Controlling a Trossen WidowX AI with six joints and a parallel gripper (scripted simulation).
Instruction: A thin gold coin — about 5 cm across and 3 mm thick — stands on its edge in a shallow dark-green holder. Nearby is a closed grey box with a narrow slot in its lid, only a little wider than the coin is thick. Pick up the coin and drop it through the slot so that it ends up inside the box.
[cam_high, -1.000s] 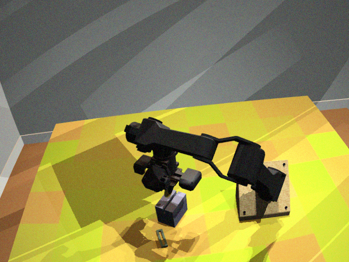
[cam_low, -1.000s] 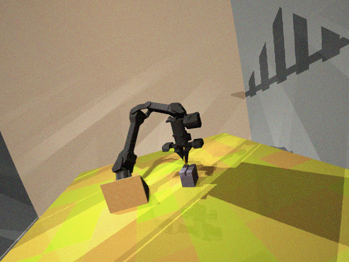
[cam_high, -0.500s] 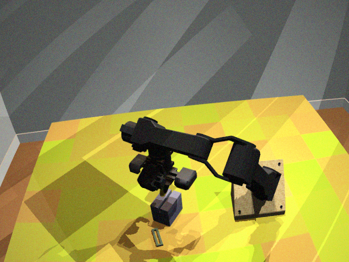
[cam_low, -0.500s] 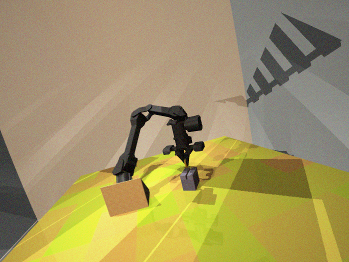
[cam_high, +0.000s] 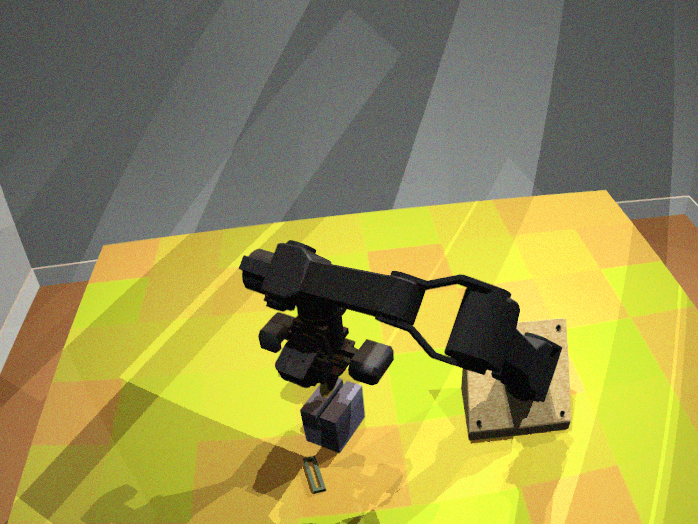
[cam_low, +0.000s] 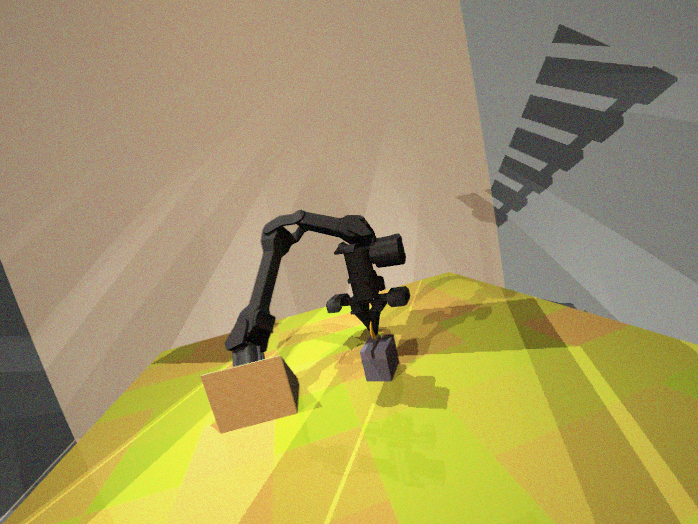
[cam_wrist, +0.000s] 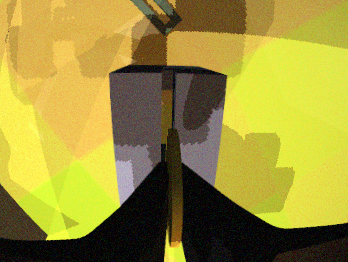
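The gold coin is 10 mm above my gripper tip.
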